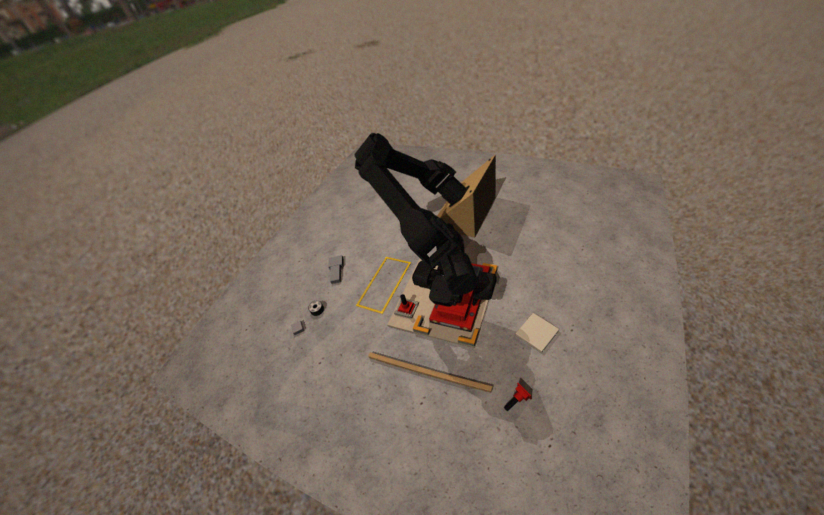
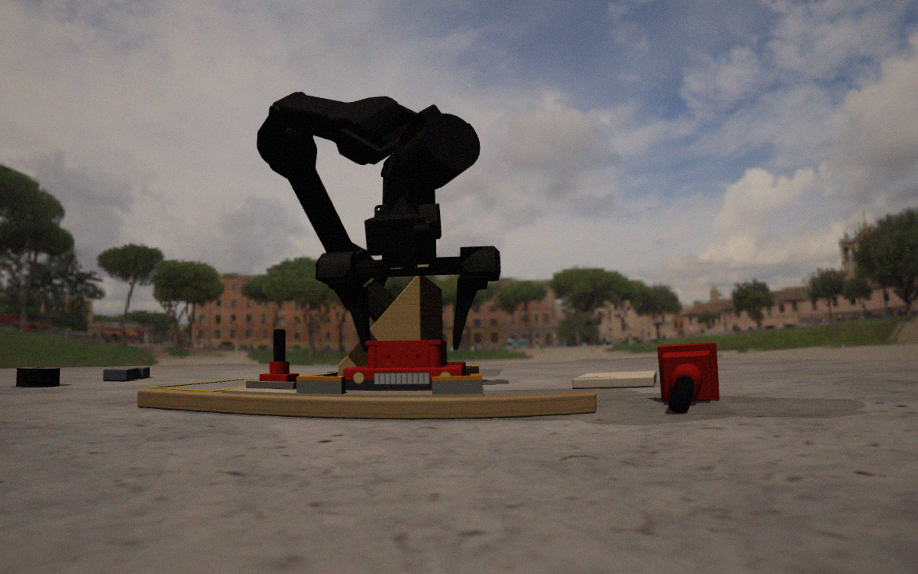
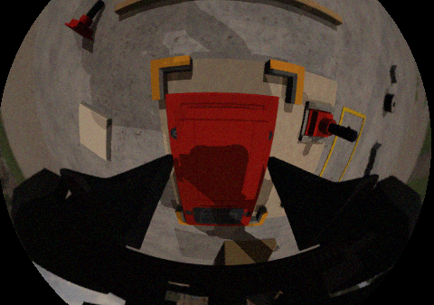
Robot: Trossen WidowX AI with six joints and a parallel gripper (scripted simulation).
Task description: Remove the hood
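My gripper tip is right at the hood. Also, from my gripper tip: wooden strip: 19 cm ahead, 3 cm below, 1 cm to the left; wheel: 35 cm to the right, 16 cm ahead, 3 cm below; cream tile: 21 cm to the left, 4 cm below, 1 cm behind.
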